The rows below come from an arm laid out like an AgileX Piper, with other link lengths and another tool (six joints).
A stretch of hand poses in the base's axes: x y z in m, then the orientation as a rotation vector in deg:
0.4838 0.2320 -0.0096 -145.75 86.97 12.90
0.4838 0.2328 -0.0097 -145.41 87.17 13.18
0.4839 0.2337 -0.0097 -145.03 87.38 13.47
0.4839 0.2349 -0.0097 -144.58 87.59 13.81
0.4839 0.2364 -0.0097 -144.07 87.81 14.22
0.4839 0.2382 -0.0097 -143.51 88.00 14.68
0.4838 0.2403 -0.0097 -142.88 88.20 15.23
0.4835 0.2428 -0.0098 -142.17 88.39 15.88
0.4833 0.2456 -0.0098 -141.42 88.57 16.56
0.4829 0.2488 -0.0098 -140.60 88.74 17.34
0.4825 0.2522 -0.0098 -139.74 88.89 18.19
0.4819 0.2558 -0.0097 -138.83 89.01 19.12
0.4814 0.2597 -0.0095 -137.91 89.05 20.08
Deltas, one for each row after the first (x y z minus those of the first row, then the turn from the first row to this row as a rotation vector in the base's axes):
0.0000 0.0008 -0.0001 0.24 0.11 -0.23
0.0001 0.0017 -0.0001 0.51 0.21 -0.47
0.0001 0.0029 -0.0001 0.84 0.32 -0.75
0.0001 0.0044 -0.0001 1.23 0.46 -1.05
0.0001 0.0062 -0.0001 1.68 0.60 -1.35
0.0000 0.0083 -0.0001 2.21 0.78 -1.68
-0.0003 0.0108 -0.0002 2.82 1.00 -2.03
-0.0005 0.0136 -0.0002 3.48 1.22 -2.39
-0.0009 0.0168 -0.0002 4.21 1.48 -2.78
-0.0013 0.0202 -0.0002 5.00 1.77 -3.16
-0.0019 0.0238 -0.0001 5.85 2.10 -3.54
-0.0024 0.0277 0.0001 6.76 2.42 -3.89

